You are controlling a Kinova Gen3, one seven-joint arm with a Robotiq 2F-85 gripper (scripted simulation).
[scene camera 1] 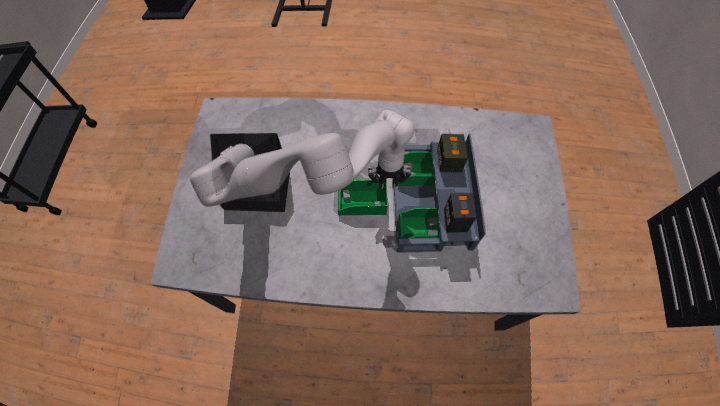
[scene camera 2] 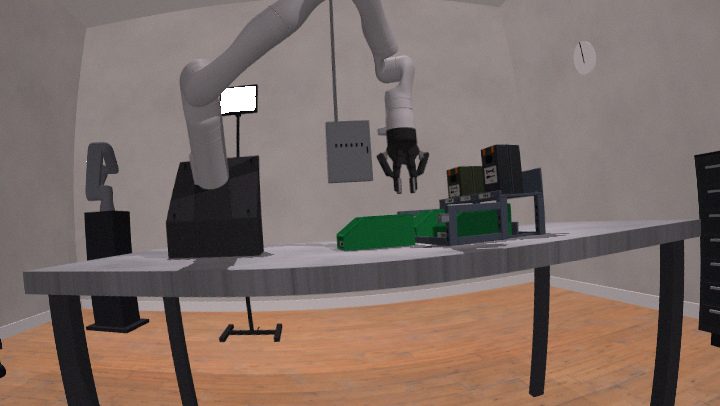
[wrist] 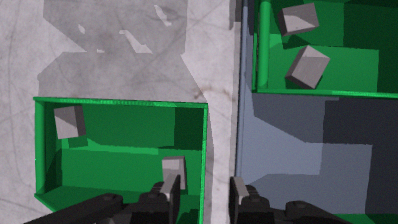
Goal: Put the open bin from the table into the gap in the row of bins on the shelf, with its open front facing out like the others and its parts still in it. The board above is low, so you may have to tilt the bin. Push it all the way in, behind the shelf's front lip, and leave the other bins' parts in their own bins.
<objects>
shelf: scene camera 1; scene camera 2 532, 179; wrist
same spot on shelf: (wrist: 328, 151) = (scene camera 1: 421, 199)
</objects>
